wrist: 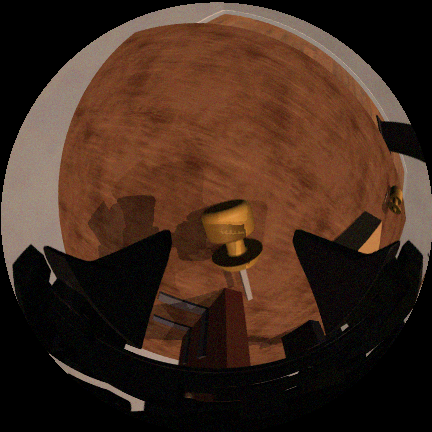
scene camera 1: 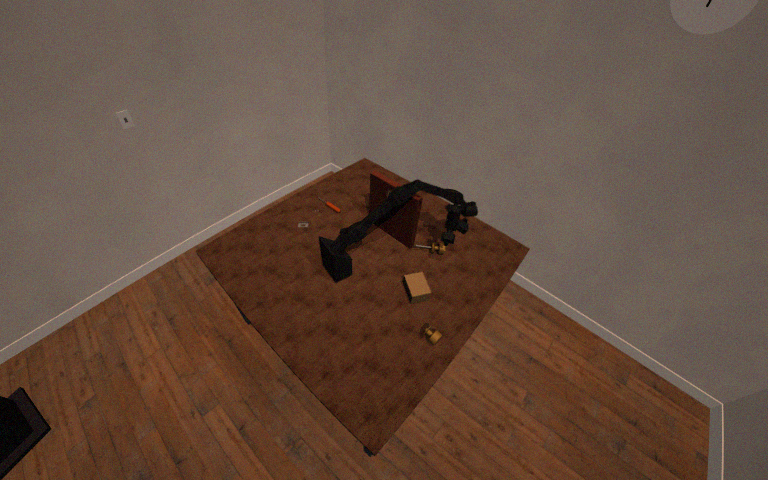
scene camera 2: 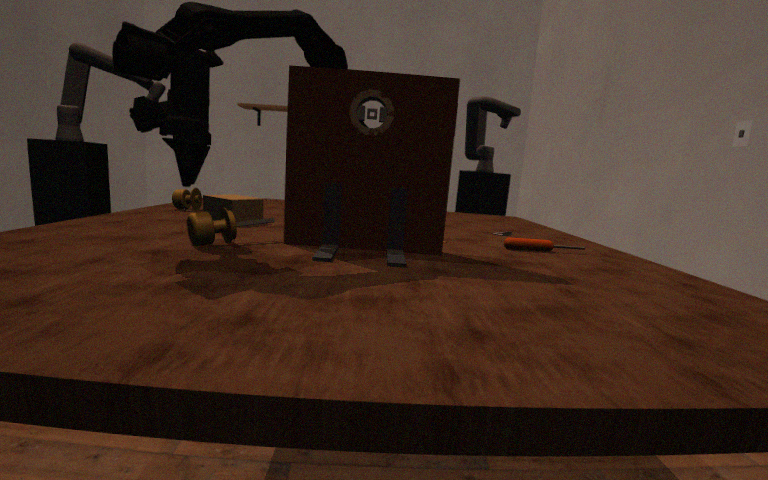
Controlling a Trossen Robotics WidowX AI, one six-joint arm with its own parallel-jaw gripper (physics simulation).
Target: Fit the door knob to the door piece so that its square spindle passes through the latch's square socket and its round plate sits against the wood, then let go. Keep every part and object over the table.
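Frame: origin at the arm's base, x ahead, y left, z up, level; millimetres.
Where they show: gripper, fingertip midpoint: (wrist: 235,236) (scene camera 2: 189,185); arm's base, link origin: (scene camera 1: 336,249).
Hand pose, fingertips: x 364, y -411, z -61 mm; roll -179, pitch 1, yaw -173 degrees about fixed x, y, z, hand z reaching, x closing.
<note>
Things, the pixels of their top centre, and the offset from my fingertips. "spot": a spot on its surface instead.
- brass door knob, surface spot: (wrist: 229,222) spot: 1 mm back, 9 mm left, 46 mm down
- grey square spindle, top centre: (wrist: 245,284) (scene camera 2: 253,218) (scene camera 1: 423,245) 40 mm back, 102 mm left, 58 mm down
- latch's square socket, surface spot: (scene camera 2: 368,114) spot: 7 mm ahead, 299 mm left, 145 mm up
- second brass knob, surface spot: (scene camera 2: 181,198) (wrist: 395,194) spot: 455 mm back, 116 mm right, 69 mm down
- wooden block, top centre: (wrist: 366,254) (scene camera 2: 233,196) (scene camera 1: 417,283) 288 mm back, 41 mm left, 43 mm down
- orange screwdriver, top centre: (scene camera 2: 546,240) (scene camera 1: 328,202) 30 mm ahead, 724 mm left, 77 mm down
- small metal plate, top centre: (scene camera 1: 302,223) 178 mm back, 757 mm left, 93 mm down
The brass door knob (scene camera 1: 437,247) (scene camera 2: 201,228) (wrist: 229,222) lies on its side on the table, its round plate and grey square spindle (scene camera 1: 423,246) (wrist: 246,285) pointing toward the foot of the door piece. My gripper (scene camera 1: 448,241) (scene camera 2: 188,183) (wrist: 235,236) is open and empty, a little above the knob; in the wrist view the knob shows between the spread fingers, below them. The dark red door piece (scene camera 1: 404,227) (scene camera 2: 368,164) (wrist: 235,325) stands upright. Its round hole shows the latch's square socket (scene camera 2: 368,114) in scene camera 2. The spindle is apart from the socket.
A second brass knob (scene camera 1: 433,335) (scene camera 2: 181,198) (wrist: 395,199) lies near the table edge. A wooden block (scene camera 1: 417,284) (scene camera 2: 243,206) (wrist: 371,237) stands between the knobs and arm base. An orange screwdriver (scene camera 1: 333,207) (scene camera 2: 527,243) and a small metal plate (scene camera 1: 303,225) lie beyond the door piece.
</note>
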